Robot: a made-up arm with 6 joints.
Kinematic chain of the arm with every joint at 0, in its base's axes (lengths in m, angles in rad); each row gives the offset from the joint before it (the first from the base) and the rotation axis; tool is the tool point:
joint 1: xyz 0 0 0.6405 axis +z
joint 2: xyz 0.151 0 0 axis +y
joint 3: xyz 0 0 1.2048 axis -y
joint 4: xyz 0 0 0.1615 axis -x
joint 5: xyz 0.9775 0 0 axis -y
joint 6: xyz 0.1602 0 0 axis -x
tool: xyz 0 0 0
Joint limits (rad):
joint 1: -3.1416..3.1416
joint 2: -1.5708..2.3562
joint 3: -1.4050..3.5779
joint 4: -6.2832..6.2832
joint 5: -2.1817..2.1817
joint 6: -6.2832..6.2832
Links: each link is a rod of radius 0.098 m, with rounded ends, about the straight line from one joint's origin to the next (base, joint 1, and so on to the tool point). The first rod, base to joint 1, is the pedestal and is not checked.
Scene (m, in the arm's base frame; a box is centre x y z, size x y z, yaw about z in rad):
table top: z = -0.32
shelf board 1: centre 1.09 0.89 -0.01 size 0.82 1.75 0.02 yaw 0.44
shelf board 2: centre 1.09 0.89 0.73 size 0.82 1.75 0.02 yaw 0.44
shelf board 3: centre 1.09 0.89 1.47 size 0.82 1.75 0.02 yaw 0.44
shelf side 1: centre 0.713 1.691 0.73 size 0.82 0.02 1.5 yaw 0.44
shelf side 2: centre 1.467 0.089 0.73 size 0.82 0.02 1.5 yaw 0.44
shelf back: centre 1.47 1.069 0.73 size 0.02 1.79 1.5 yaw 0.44
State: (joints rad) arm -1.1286 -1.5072 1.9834 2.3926 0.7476 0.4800
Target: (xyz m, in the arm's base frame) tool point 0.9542 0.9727 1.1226
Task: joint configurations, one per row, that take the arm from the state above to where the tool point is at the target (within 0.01 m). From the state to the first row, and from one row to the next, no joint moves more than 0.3 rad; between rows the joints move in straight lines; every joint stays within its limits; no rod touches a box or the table.
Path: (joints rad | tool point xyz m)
1: -1.2125 -1.3162 2.1874 2.3513 0.8504 0.5802 | -0.6215 1.9037 0.4885
2: -1.2964 -1.1251 2.3914 2.3100 0.9532 0.6805 | -0.4233 1.8600 0.6996
3: -1.3803 -0.9341 2.5954 2.2687 1.0559 0.7807 | -0.2300 1.7567 0.8907
4: -1.5225 -0.7463 2.8410 2.1631 1.0847 0.7055 | 0.0411 1.5848 0.9970
5: -1.6647 -0.5586 3.0866 2.0575 1.1135 0.6303 | 0.2540 1.3422 1.0737
6: -1.8069 -0.3709 3.3323 1.9519 1.1422 0.5552 | 0.3917 1.0498 1.1165
7: -1.9491 -0.1832 3.5779 1.8463 1.1710 0.4800 | 0.4439 0.7325 1.1226
8: -2.1094 -0.3523 3.3391 2.0433 1.0769 0.4800 | 0.6782 0.8902 1.1379
9: -2.2698 -0.5215 3.1003 2.2402 0.9828 0.4800 | 0.9542 0.9727 1.1227

